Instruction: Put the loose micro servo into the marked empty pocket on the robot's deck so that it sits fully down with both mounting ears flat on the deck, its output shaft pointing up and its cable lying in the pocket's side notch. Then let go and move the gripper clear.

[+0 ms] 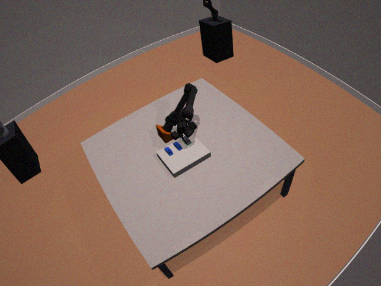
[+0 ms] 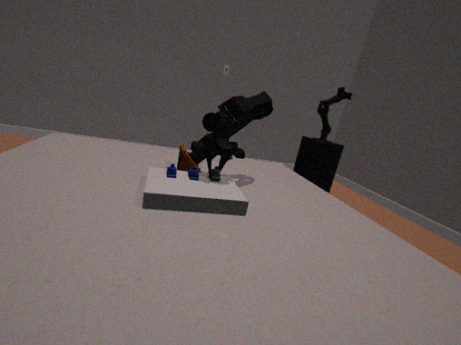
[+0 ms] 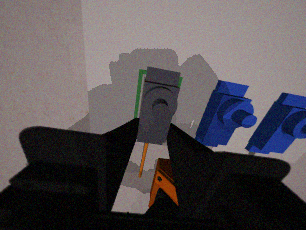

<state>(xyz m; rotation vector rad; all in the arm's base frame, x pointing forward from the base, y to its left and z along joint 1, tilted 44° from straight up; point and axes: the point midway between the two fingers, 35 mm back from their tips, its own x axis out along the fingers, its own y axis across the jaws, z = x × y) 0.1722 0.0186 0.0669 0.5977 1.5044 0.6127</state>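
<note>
The white deck is 120 mm ahead of my gripper tip, 70 mm to the right of it and 40 mm below it.
</note>
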